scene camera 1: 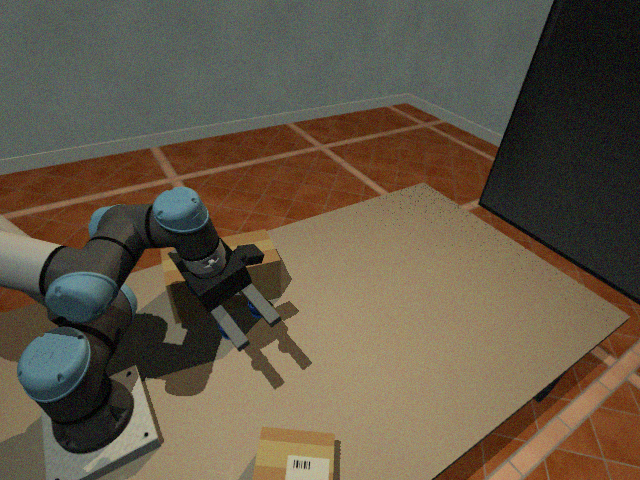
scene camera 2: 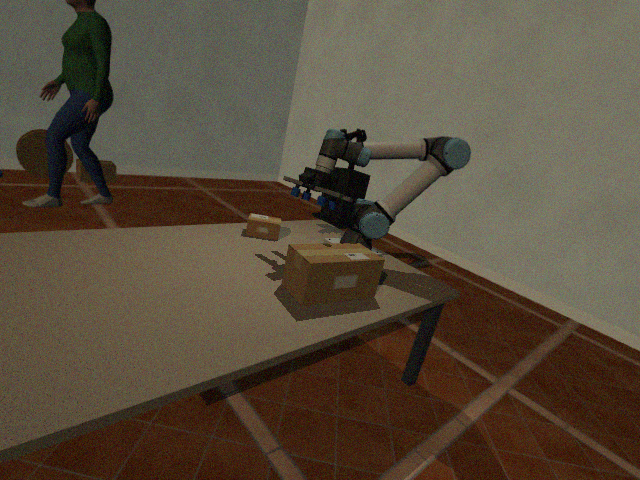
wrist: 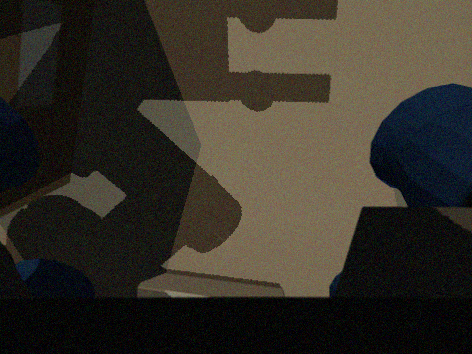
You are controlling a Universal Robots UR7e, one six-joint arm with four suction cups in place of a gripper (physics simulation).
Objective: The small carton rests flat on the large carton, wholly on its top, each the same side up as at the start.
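Where they show: hand at its tool point: (scene camera 2: 312,202) (wrist: 210,226); arm's base at its link origin: (scene camera 1: 96,416).
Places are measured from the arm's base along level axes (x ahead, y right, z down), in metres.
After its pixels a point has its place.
The large carton (scene camera 1: 271,272) @(x 0.492, y -0.152, z -0.078 m) (scene camera 2: 336,276) @(x 0.435, y -0.315, z -0.065 m) stands upright on the table, label on its top, partly behind the arm in scene camera 1. The small carton (scene camera 1: 297,445) @(x 0.333, y 0.283, z -0.045 m) (scene camera 2: 263,227) @(x 0.350, y 0.258, z -0.018 m) stands apart from it on the table, its white label facing up; the bottom frame edge cuts it off in scene camera 1. My gripper (scene camera 1: 240,319) (scene camera 2: 313,197) @(x 0.313, y 0.008, z -0.215 m) is open, with no carton on its blue cups. It hangs in the air over the table, above and beyond the large carton in scene camera 2. In the wrist view, the cups frame table and shadows; the dark shapes at the left are unclear.
The robot's base plate (scene camera 1: 138,421) @(x 0.075, y 0.057, z -0.005 m) sits on the table (scene camera 1: 413,310) @(x 0.843, y 0.090, z 0.032 m) (scene camera 2: 129,310) @(x 1.004, y -0.147, z 0.032 m). A dark panel (scene camera 1: 573,144) stands beyond the table. In scene camera 2, a person (scene camera 2: 87,67) in a green top stands behind the table, near a brown round object (scene camera 2: 35,153) and a floor box (scene camera 2: 107,171).
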